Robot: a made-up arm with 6 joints. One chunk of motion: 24 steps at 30 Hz.
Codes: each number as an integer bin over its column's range. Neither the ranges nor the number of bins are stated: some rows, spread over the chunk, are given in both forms.
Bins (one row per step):
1: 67 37 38 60 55 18
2: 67 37 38 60 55 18
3: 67 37 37 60 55 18
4: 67 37 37 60 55 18
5: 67 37 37 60 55 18
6: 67 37 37 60 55 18
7: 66 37 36 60 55 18
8: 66 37 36 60 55 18
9: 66 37 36 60 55 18
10: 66 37 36 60 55 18
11: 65 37 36 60 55 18
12: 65 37 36 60 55 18
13: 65 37 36 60 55 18
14: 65 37 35 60 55 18
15: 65 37 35 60 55 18
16: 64 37 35 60 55 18
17: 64 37 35 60 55 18
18: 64 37 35 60 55 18
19: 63 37 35 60 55 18
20: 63 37 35 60 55 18
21: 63 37 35 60 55 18
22: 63 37 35 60 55 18
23: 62 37 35 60 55 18
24: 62 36 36 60 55 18
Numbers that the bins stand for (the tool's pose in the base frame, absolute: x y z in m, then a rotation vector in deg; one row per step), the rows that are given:
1: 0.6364 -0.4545 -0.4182 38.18 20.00 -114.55
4: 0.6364 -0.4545 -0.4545 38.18 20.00 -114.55
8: 0.6000 -0.4545 -0.4909 38.18 20.00 -114.55
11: 0.5636 -0.4545 -0.4909 38.18 20.00 -114.55
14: 0.5636 -0.4545 -0.5273 38.18 20.00 -114.55
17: 0.5273 -0.4545 -0.5273 38.18 20.00 -114.55
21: 0.4909 -0.4545 -0.5273 38.18 20.00 -114.55
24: 0.4545 -0.4909 -0.4909 38.18 20.00 -114.55
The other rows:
2: 0.6364 -0.4545 -0.4182 38.18 20.00 -114.55
3: 0.6364 -0.4545 -0.4545 38.18 20.00 -114.55
5: 0.6364 -0.4545 -0.4545 38.18 20.00 -114.55
6: 0.6364 -0.4545 -0.4545 38.18 20.00 -114.55
7: 0.6000 -0.4545 -0.4909 38.18 20.00 -114.55
9: 0.6000 -0.4545 -0.4909 38.18 20.00 -114.55
10: 0.6000 -0.4545 -0.4909 38.18 20.00 -114.55
12: 0.5636 -0.4545 -0.4909 38.18 20.00 -114.55
13: 0.5636 -0.4545 -0.4909 38.18 20.00 -114.55
15: 0.5636 -0.4545 -0.5273 38.18 20.00 -114.55
16: 0.5273 -0.4545 -0.5273 38.18 20.00 -114.55
18: 0.5273 -0.4545 -0.5273 38.18 20.00 -114.55
19: 0.4909 -0.4545 -0.5273 38.18 20.00 -114.55
20: 0.4909 -0.4545 -0.5273 38.18 20.00 -114.55
22: 0.4909 -0.4545 -0.5273 38.18 20.00 -114.55
23: 0.4545 -0.4545 -0.5273 38.18 20.00 -114.55

